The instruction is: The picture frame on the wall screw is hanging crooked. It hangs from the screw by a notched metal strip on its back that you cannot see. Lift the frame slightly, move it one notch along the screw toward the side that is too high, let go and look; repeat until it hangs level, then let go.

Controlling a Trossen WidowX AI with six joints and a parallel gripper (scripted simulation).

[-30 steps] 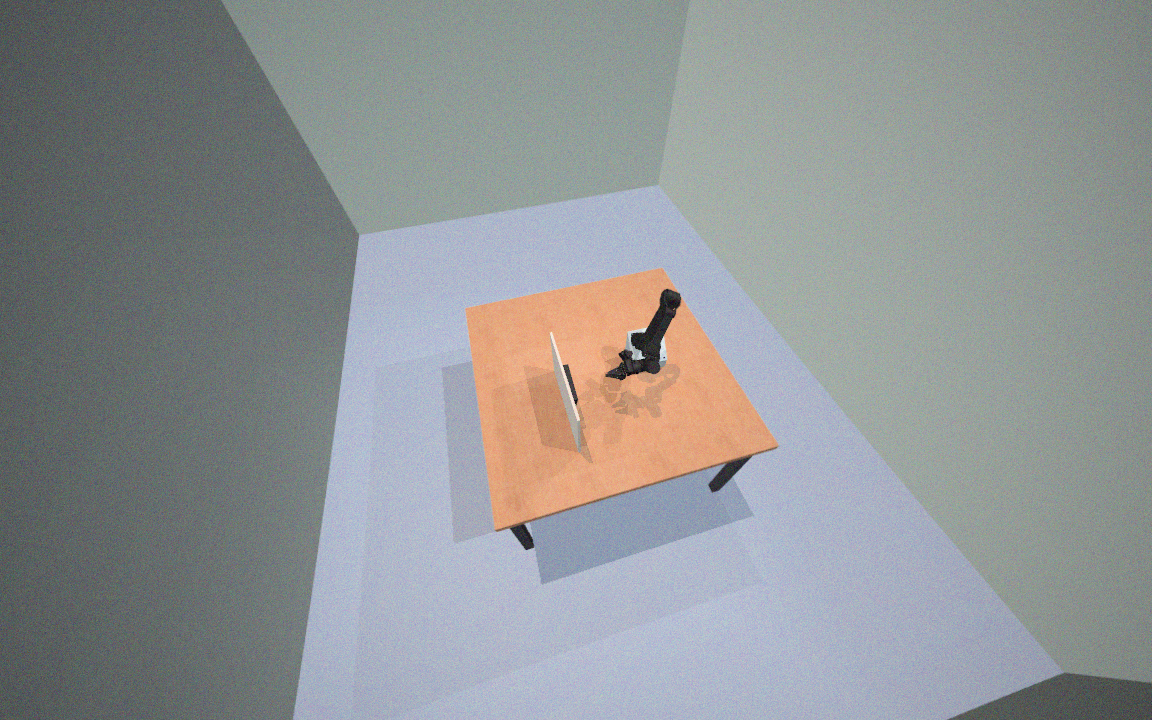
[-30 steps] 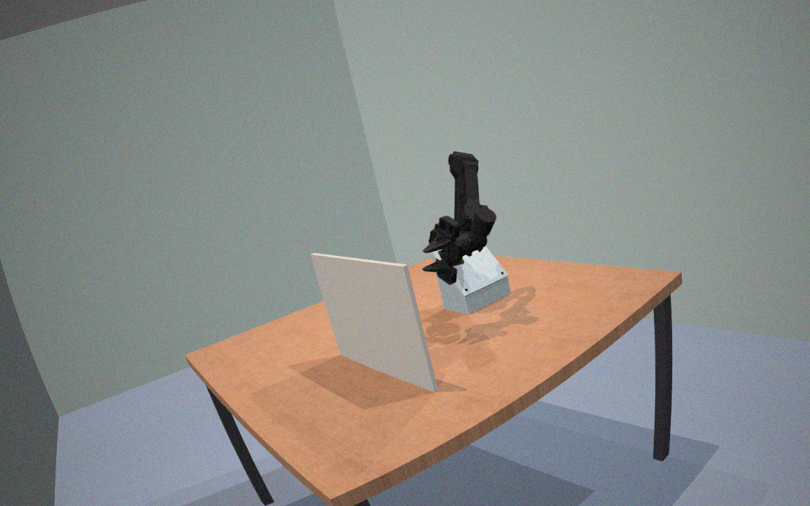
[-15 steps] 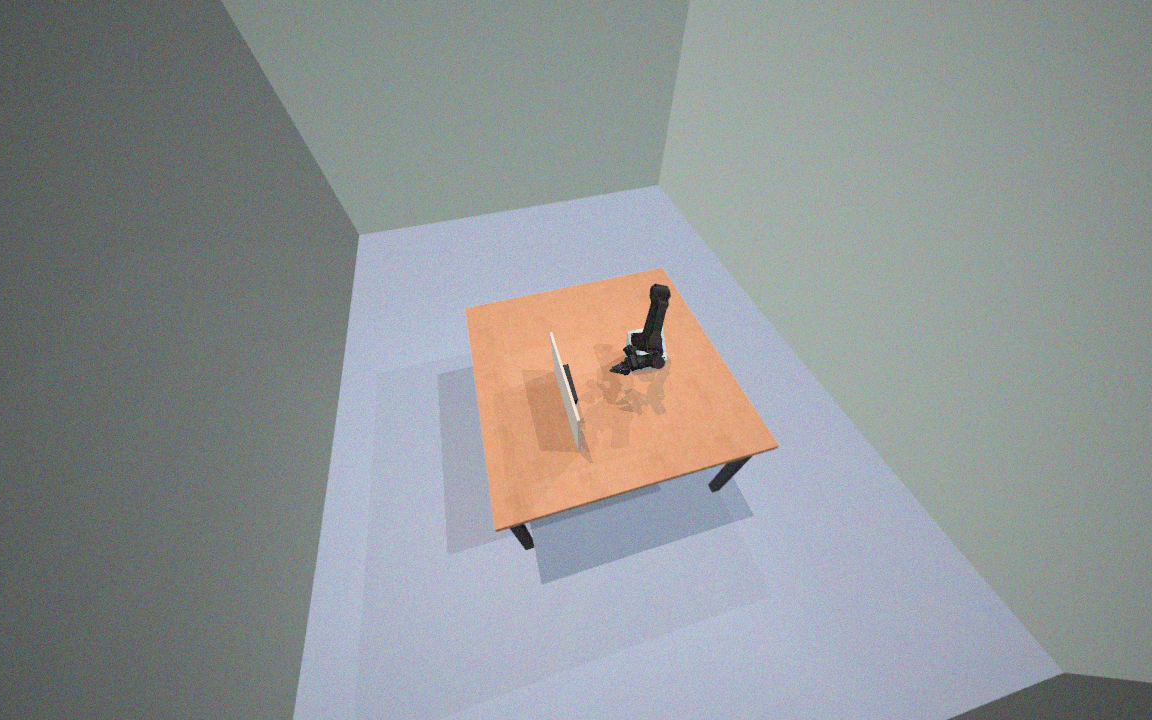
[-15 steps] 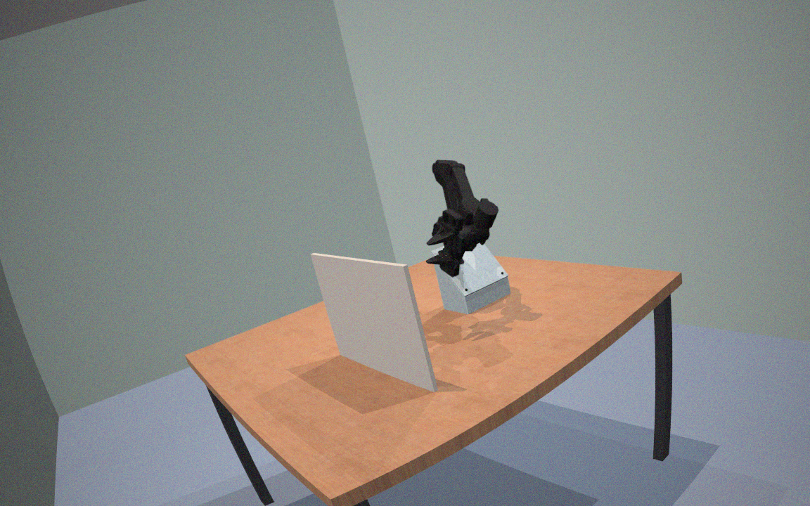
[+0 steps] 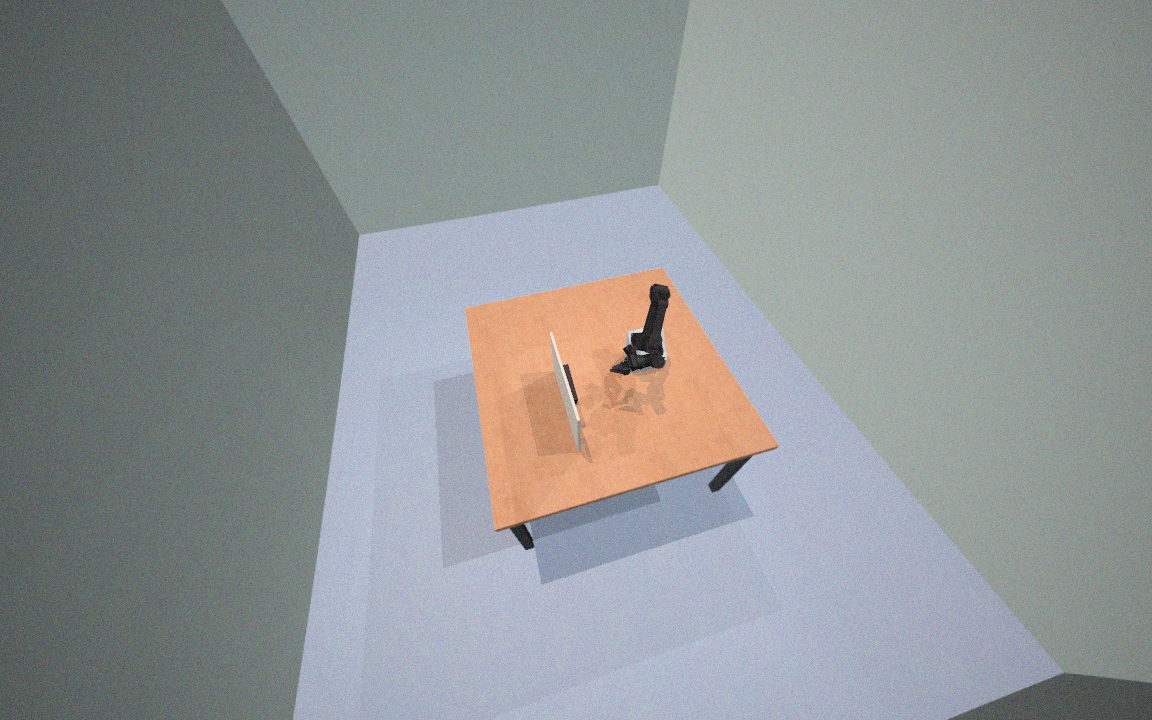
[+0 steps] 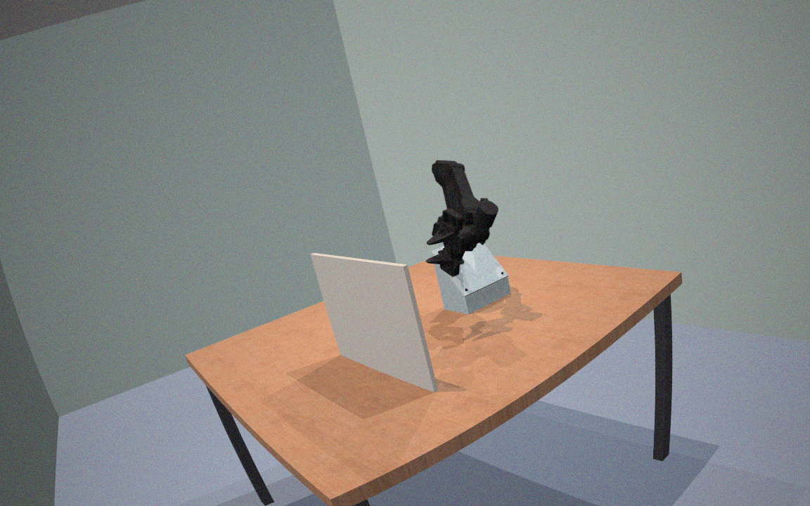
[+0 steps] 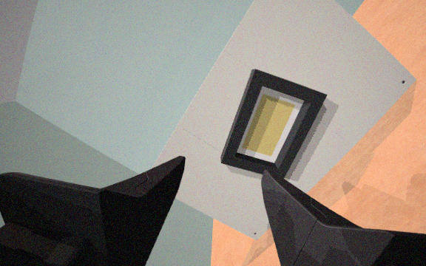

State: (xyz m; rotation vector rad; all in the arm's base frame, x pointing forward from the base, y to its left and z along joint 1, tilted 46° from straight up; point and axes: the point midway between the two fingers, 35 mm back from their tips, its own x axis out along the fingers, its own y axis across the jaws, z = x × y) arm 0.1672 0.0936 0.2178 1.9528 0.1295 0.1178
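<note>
The picture frame is 200 mm ahead of my gripper tip and 90 mm below it. The rest, counted from my gripper tip: wall panel (210 mm ahead, 100 mm below, 20 mm to the left).
</note>
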